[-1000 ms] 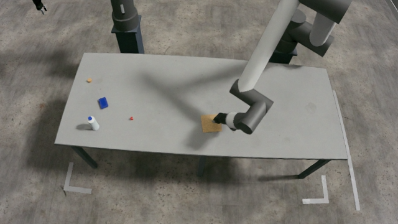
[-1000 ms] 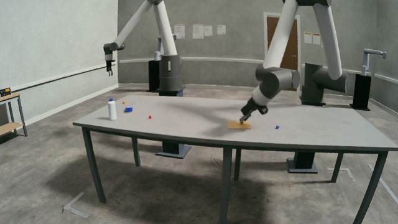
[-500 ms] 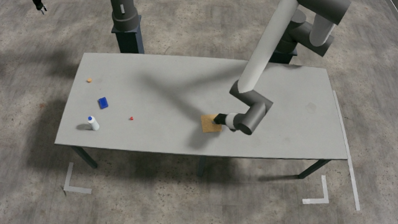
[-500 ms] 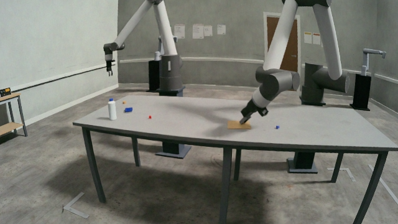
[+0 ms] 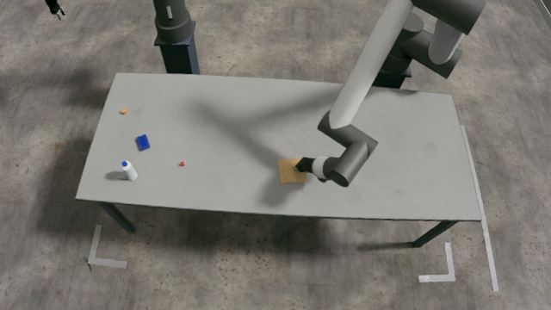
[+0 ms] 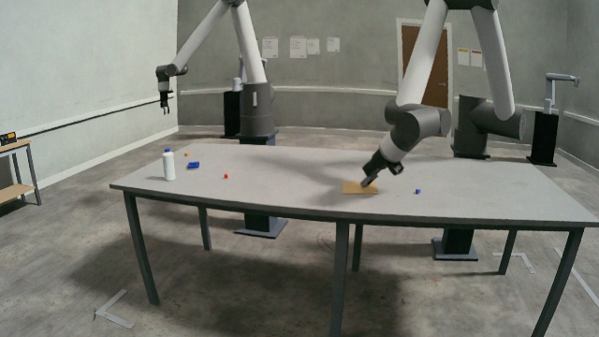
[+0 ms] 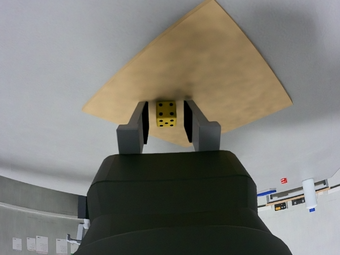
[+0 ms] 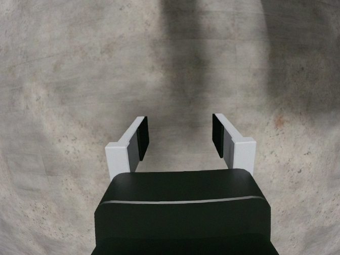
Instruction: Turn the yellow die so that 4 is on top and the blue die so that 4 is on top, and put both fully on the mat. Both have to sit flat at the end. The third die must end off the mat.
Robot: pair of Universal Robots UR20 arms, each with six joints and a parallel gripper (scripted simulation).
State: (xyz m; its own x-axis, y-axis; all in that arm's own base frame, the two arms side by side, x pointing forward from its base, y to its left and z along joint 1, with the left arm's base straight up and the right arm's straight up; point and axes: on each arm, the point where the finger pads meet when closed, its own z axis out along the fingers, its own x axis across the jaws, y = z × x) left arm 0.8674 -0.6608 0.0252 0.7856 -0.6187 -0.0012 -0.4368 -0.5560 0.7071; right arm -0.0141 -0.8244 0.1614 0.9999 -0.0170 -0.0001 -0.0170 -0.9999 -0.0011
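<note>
The yellow die is 10 mm behind my left hand, 10 mm to the right of it and 10 mm below it. From my left hand the other things lie so: red die: 70 mm ahead, 610 mm to the right, 20 mm below; blue die: 10 mm ahead, 220 mm to the left, 20 mm below; tan mat: 10 mm ahead, 30 mm to the right, 20 mm below.
</note>
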